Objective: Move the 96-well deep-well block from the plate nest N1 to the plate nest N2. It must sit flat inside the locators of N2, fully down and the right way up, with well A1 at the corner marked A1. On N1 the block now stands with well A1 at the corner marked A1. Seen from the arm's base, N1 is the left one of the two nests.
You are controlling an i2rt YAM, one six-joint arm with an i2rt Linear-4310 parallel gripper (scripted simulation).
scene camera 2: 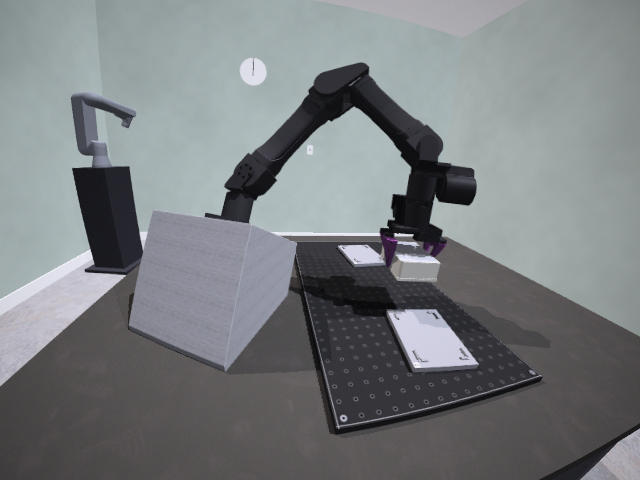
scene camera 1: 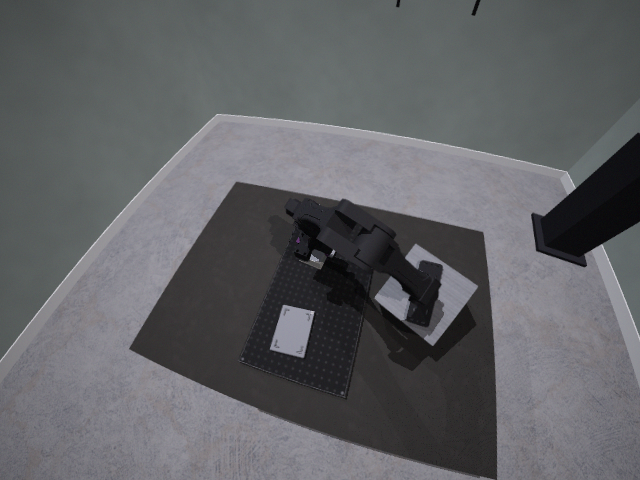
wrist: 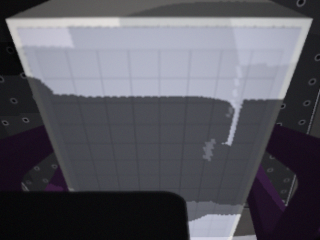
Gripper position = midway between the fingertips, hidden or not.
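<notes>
My gripper (scene camera 2: pixel 405 267) is visible, and it also appears in the wrist view (wrist: pixel 159 118). A white deep-well block (scene camera 2: pixel 410 262) is visible too.
</notes>
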